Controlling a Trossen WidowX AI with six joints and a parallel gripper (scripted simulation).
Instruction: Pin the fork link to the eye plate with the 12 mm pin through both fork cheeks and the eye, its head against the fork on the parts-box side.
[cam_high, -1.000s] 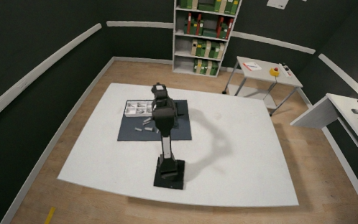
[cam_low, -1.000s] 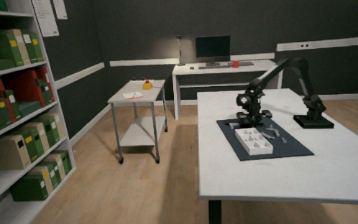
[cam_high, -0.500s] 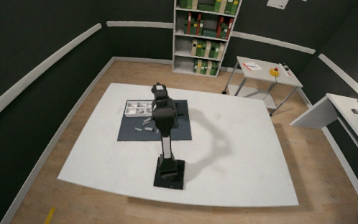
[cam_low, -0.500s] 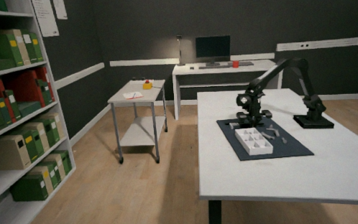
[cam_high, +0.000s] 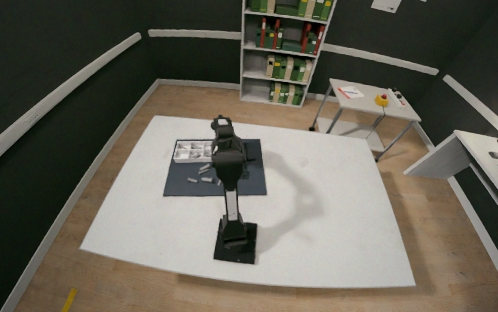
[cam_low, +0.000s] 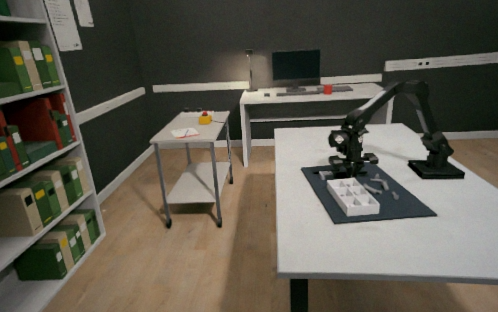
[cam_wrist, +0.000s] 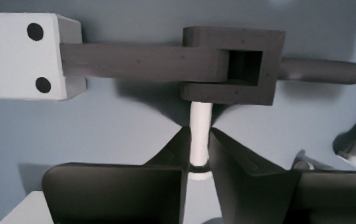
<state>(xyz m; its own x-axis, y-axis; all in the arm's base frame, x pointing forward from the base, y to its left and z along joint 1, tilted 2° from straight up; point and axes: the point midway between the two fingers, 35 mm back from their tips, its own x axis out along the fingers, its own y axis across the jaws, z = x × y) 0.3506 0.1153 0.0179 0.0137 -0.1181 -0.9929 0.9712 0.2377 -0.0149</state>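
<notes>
My gripper is now 20 mm short of the eye plate, 40 mm to the left of it and 30 mm above it. The rest, counted from my hand: dark blue mat (10 mm behind, 60 mm to the left, 50 mm below); then grey block (100 mm ahead, 20 mm to the right, 20 mm below); then pin (110 mm behind, 30 mm to the right, 40 mm below).
</notes>
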